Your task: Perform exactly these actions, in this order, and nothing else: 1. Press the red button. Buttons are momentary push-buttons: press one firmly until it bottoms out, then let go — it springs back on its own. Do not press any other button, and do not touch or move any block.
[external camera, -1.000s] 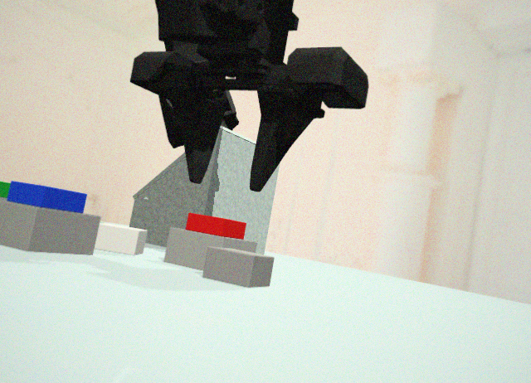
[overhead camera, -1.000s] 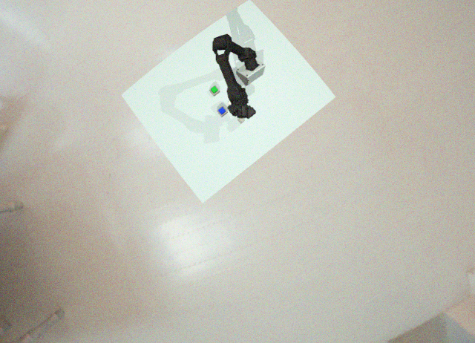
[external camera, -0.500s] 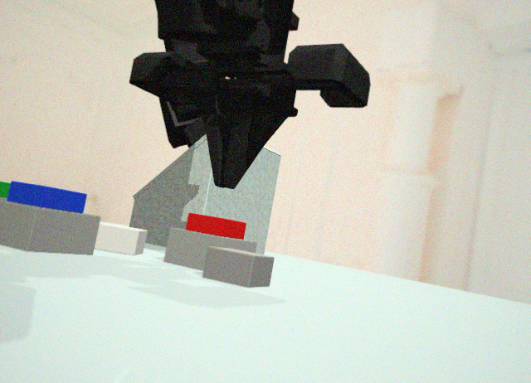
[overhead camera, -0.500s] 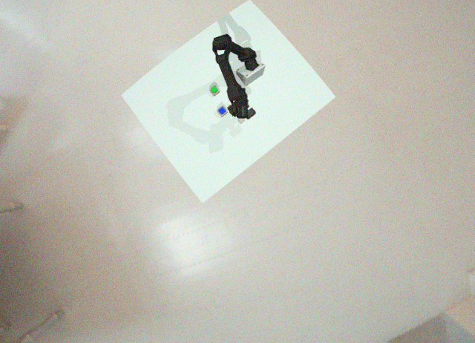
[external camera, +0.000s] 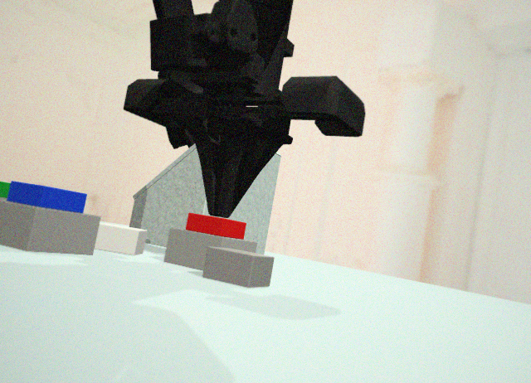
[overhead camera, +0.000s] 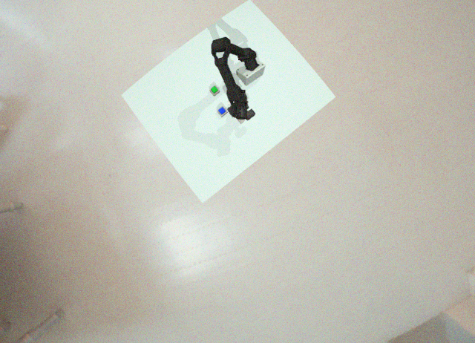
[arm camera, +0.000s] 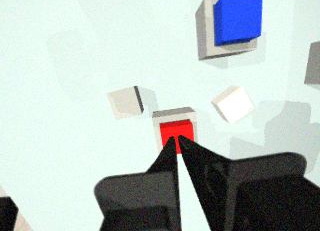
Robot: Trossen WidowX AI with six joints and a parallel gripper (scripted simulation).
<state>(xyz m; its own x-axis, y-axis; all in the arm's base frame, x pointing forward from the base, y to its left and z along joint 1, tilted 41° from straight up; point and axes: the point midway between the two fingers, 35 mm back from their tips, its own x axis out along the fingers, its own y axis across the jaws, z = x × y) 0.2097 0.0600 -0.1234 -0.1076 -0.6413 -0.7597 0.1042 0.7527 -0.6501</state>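
My gripper tip is 10 mm above the red button. Round my gripper tip: blue button: 90 mm ahead, 70 mm to the right, 10 mm below; then grey block: 40 mm ahead, 50 mm to the left, 30 mm below; then white block: 10 mm ahead, 80 mm to the right, 30 mm below.
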